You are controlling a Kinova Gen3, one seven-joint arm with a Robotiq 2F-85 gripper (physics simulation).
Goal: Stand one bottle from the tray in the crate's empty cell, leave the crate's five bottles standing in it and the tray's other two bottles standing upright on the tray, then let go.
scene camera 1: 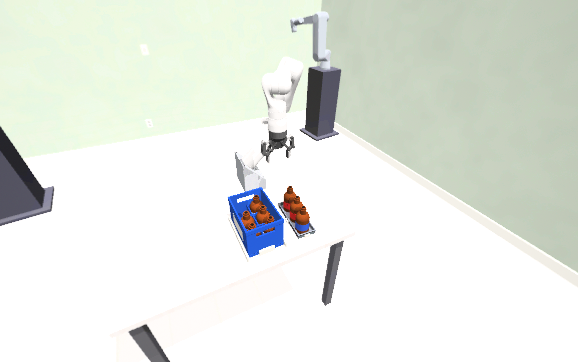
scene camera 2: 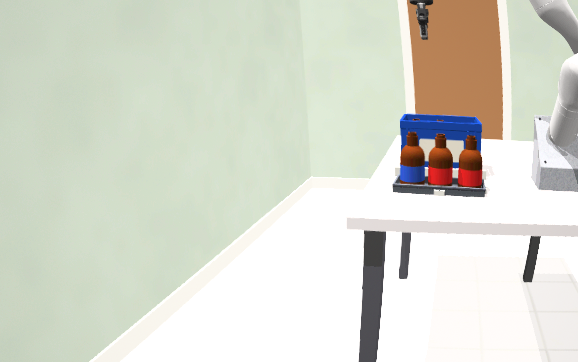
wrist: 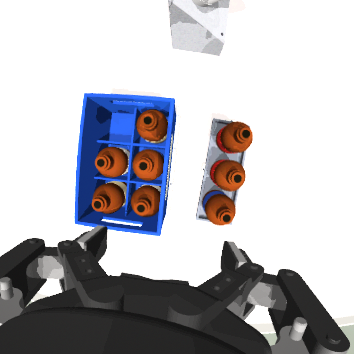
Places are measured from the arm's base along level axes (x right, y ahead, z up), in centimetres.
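Pixels of known places: gripper, fingertip midpoint: (scene camera 1: 278, 160) (scene camera 2: 424, 38) (wrist: 163, 246); arm's base at its link origin: (scene camera 1: 247, 164) (scene camera 2: 560, 134).
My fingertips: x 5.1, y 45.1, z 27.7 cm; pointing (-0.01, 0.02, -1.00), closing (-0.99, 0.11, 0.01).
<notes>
Ahead of a thing's pixels: the offset from my fingertips to its middle. "spot": to the spot under its first point.
My gripper (scene camera 1: 278, 157) (scene camera 2: 424, 37) (wrist: 163, 246) is open and empty, high above the table. The blue crate {dx +10.7, dy -5.2, dz -34.9 cm} (scene camera 1: 255, 245) (scene camera 2: 465, 131) (wrist: 87, 165) stands upright. In the wrist view its upper-left cell {spot: dx +15.0, dy -15.2, dz -42.8 cm} (wrist: 121, 125) is empty and each other cell holds a brown bottle, such as the upper-right bottle {dx +5.4, dy -13.8, dz -35.1 cm} (wrist: 151, 126). Beside it the grey tray {dx -12.5, dy -2.4, dz -42.4 cm} (scene camera 2: 415, 189) (wrist: 211, 150) bears three upright bottles in a row: a blue-labelled bottle {dx -10.7, dy +6.0, dz -35.4 cm} (scene camera 1: 302, 218) (scene camera 2: 412, 162) (wrist: 220, 209) at one end, a red-labelled middle bottle {dx -12.7, dy -2.3, dz -35.4 cm} (scene camera 2: 440, 162) (wrist: 228, 175) and a red-labelled end bottle {dx -14.3, dy -11.3, dz -35.4 cm} (scene camera 2: 470, 162) (wrist: 237, 136).
The pale base block (scene camera 1: 256, 180) (scene camera 2: 555, 175) (wrist: 197, 30) of the arm stands on the table, past the crate's empty-cell end. A narrow gap separates crate and tray. The table edge (scene camera 2: 450, 227) runs near the tray. A grey arm on a dark pedestal (scene camera 1: 322, 102) stands farther back.
</notes>
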